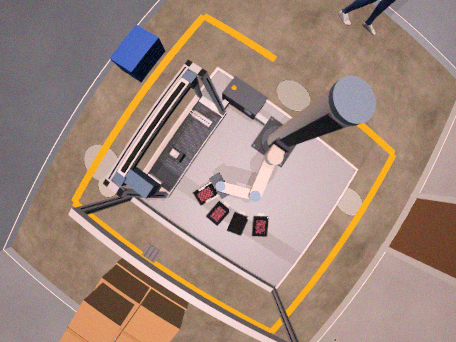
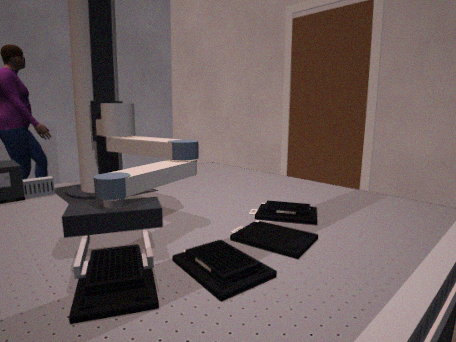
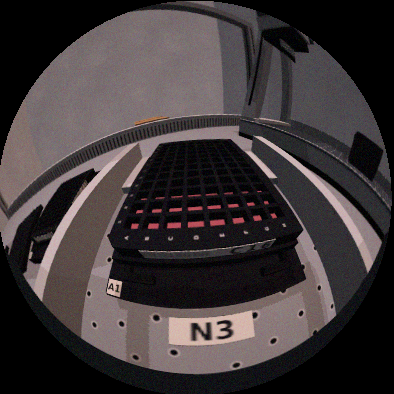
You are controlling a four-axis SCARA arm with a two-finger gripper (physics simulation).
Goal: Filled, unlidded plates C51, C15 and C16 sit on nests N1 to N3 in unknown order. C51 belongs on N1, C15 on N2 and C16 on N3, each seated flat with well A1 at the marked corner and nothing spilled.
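Places are measured from the arm's base along level axes (x left, y back, z up), in metres.
Pixels of known places: gripper, fingertip midpoint: [image 1: 202, 196] [image 2: 114, 267] [image 3: 196, 145].
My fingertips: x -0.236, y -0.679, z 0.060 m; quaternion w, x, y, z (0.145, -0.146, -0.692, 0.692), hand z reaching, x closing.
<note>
For each thing: its top centre in the pictures, then the offset to it from my fingertips. "pt": a spot on its surface instead.
- plate C16 at its top centre: [image 3: 198, 162] [image 2: 115, 262] [image 1: 205, 194] dx +0.010, dy +0.022, dz -0.004 m
- nest N3 at its top centre: [image 3: 201, 190] [image 2: 115, 276] [image 1: 205, 193] dx +0.009, dy +0.023, dz -0.029 m
- nest's A1 mark at its top centre: [image 3: 113, 287] dx +0.089, dy +0.070, dz -0.035 m
- second red-filled plate at its top centre: [image 3: 59, 198] [image 2: 222, 256] [image 1: 218, 214] dx +0.178, dy -0.051, dz -0.021 m
- empty black nest at its top centre: [image 2: 274, 233] [image 1: 237, 224] dx +0.354, dy -0.033, dz -0.031 m
- third filled plate at its top centre: [image 2: 287, 206] [image 1: 260, 227] dx +0.515, dy +0.050, dz -0.021 m
- grey box at a spot on its surface: [image 1: 245, 95] pt dx -0.162, dy +0.798, dz +0.068 m
My gripper [image 2: 114, 268] [image 3: 196, 145] is shut on plate C16 [image 1: 205, 194] [image 2: 116, 265] [image 3: 200, 200], a black plate with red-filled wells. It is low over nest N3 [image 2: 115, 306] [image 3: 200, 287] and looks level; whether it is fully seated cannot be told. Its well row A is on the side of the nest's A1 mark [image 3: 114, 287]. A second red-filled plate [image 1: 218, 213] [image 2: 220, 257] sits on the neighbouring nest. Then comes an empty black nest [image 1: 237, 223] [image 2: 274, 239], and a third filled plate [image 1: 260, 226] [image 2: 287, 207] sits on the far nest. Their labels cannot be read.
The arm's column [image 1: 352, 100] stands at the table's back edge. A gantry machine with a dark ribbed deck [image 1: 172, 167] and a grey box [image 1: 245, 95] stand on the table. Off the table are a blue crate [image 1: 135, 47], cardboard boxes [image 1: 157, 320] and a person [image 1: 375, 10] [image 2: 15, 110].
</note>
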